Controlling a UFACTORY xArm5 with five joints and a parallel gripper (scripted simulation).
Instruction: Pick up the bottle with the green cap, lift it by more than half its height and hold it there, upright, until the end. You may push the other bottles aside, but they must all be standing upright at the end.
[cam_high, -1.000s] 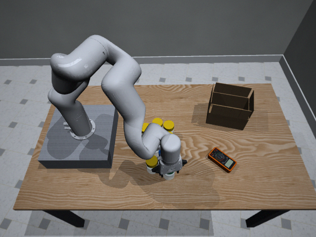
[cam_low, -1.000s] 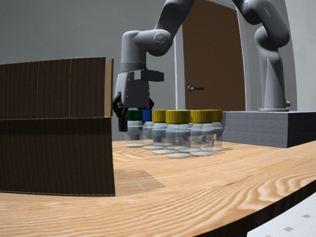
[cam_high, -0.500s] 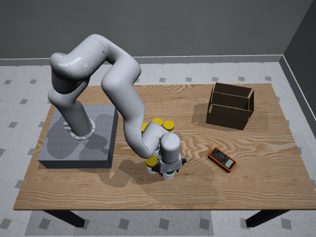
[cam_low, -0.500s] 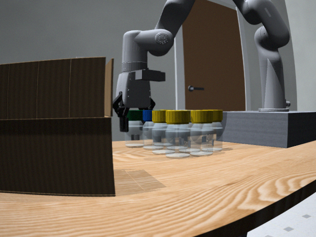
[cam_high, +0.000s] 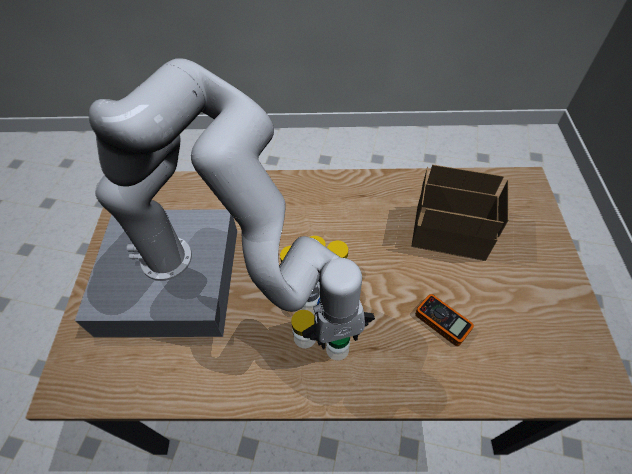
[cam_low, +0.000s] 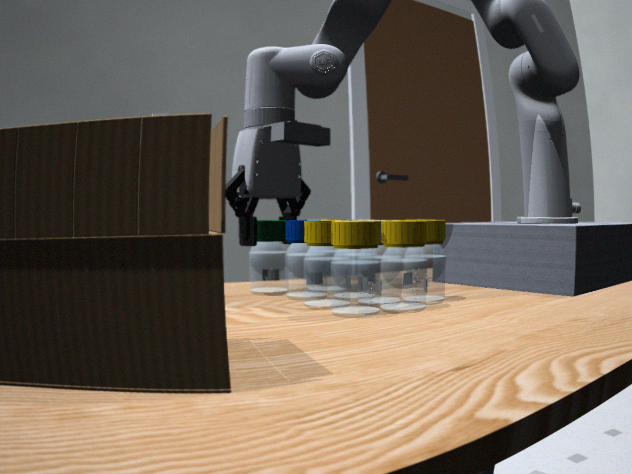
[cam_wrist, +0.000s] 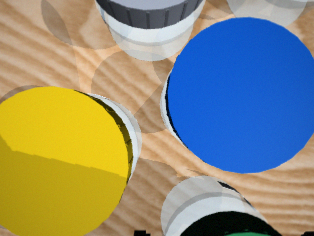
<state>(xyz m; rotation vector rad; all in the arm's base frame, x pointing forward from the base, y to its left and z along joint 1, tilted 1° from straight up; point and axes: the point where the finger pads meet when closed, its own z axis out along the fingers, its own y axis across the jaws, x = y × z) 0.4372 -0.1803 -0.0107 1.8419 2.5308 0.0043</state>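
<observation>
Now: hand 4 cm above the green-capped bottle. From my hand the other things lie so: blue-capped bottle (2 cm behind, 7 cm to the left, 4 cm below); orange multimeter (26 cm ahead, 8 cm to the left, 7 cm below).
</observation>
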